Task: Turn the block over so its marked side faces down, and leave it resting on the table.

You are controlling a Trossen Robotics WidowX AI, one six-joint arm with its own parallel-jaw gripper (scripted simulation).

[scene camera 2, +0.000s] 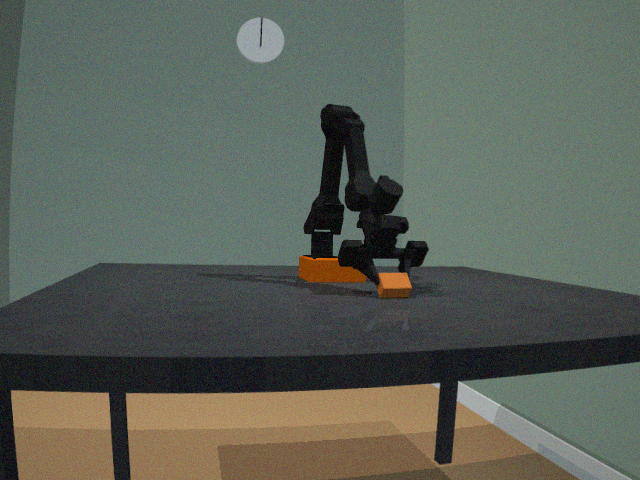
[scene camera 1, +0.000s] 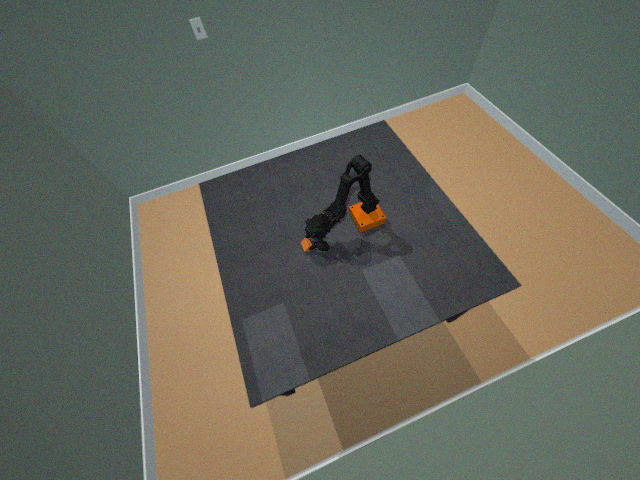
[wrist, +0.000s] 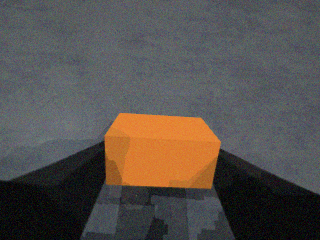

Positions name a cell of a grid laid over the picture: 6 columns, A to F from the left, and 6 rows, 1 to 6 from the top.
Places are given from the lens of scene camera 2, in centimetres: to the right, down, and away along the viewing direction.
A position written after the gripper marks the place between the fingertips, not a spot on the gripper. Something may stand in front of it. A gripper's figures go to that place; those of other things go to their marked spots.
gripper (scene camera 2: D4): 15, 9, 112
orange block (scene camera 2: D4): 14, 9, 110
